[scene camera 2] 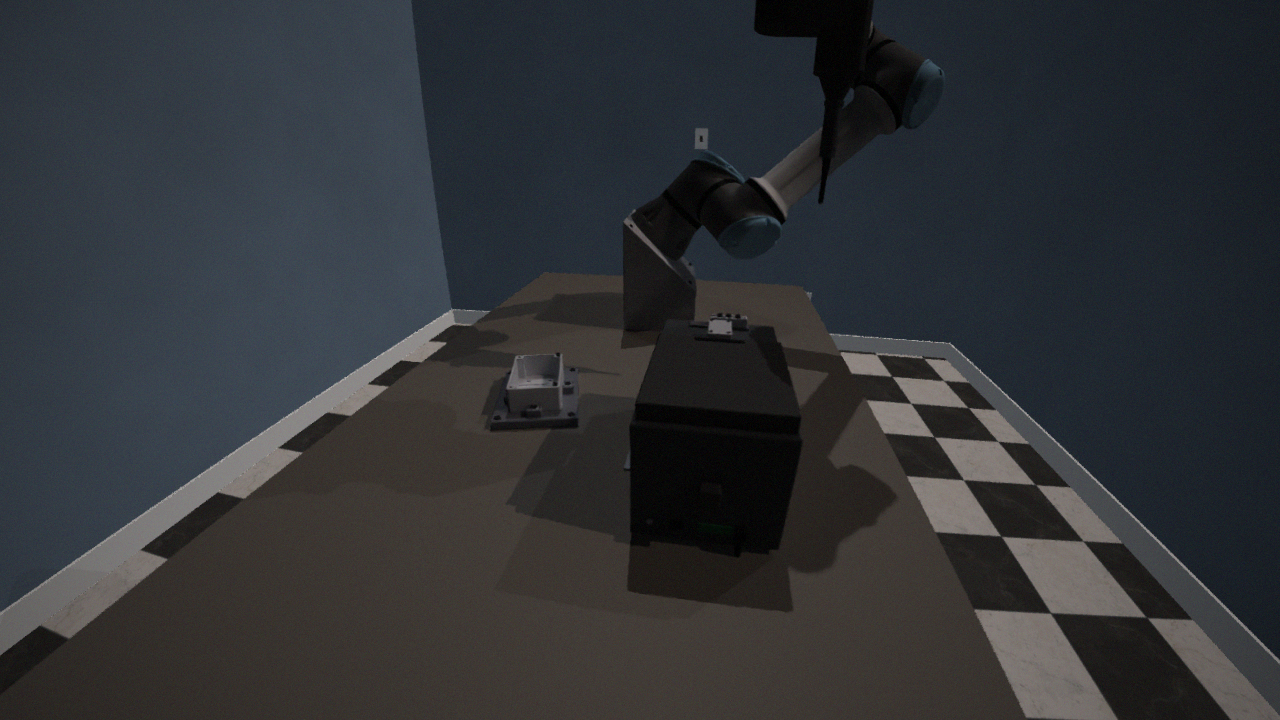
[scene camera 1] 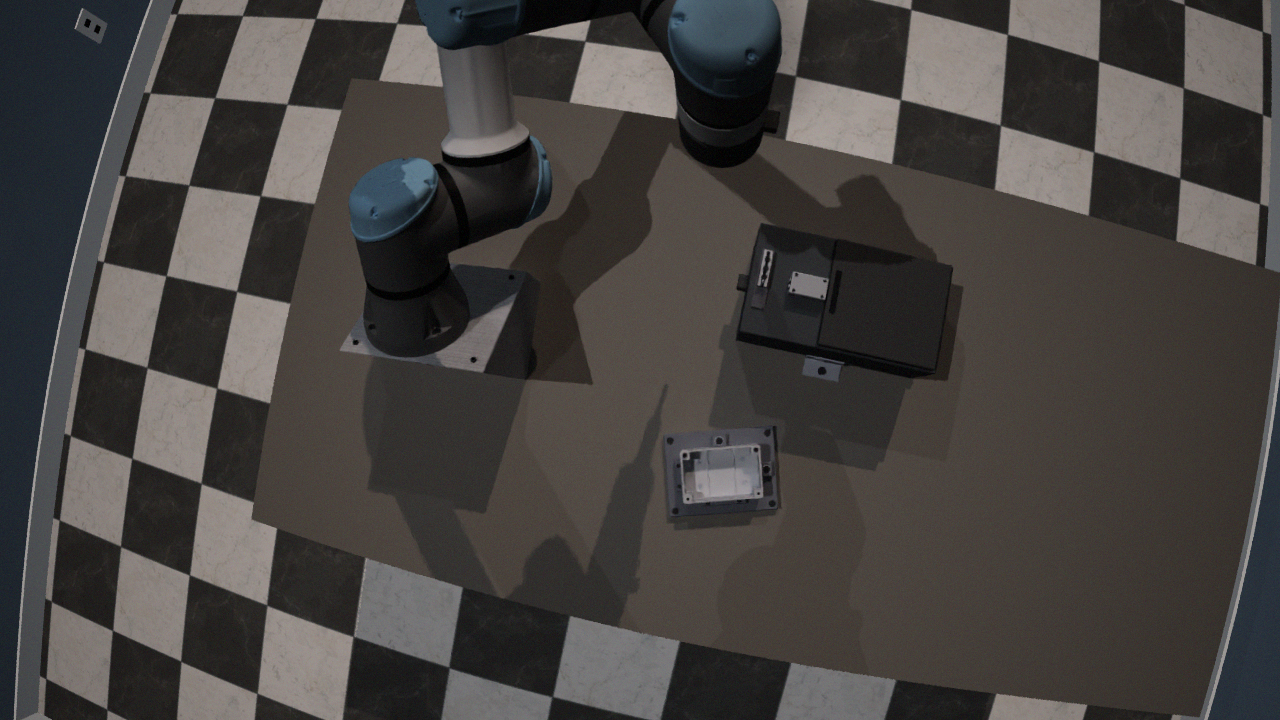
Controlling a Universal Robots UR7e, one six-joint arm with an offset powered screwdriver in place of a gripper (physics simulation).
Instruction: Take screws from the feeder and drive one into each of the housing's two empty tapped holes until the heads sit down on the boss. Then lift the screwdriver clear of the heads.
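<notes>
My screwdriver (scene camera 2: 821,198) points down, its thin tip high above the table in scene camera 2, beyond the feeder. In scene camera 1 the screwdriver is hidden, and the dark wrist end shows at the table's back edge. Whether a screw sits on the tip is too small to tell. The black feeder (scene camera 1: 886,308) (scene camera 2: 716,474) stands on the table with a screw rail (scene camera 1: 765,268) at its robot-side end. The open, light grey housing (scene camera 1: 723,500) (scene camera 2: 535,399) sits upright on a dark fixture plate (scene camera 1: 693,437) (scene camera 2: 537,422). Which corner holes hold screws cannot be told.
The robot's base mount (scene camera 1: 492,322) (scene camera 2: 657,291) stands at the table's far end. A small light plate (scene camera 1: 808,284) (scene camera 2: 719,327) lies on top of the feeder. A metal bracket (scene camera 1: 821,368) sticks out from the feeder's side facing the housing.
</notes>
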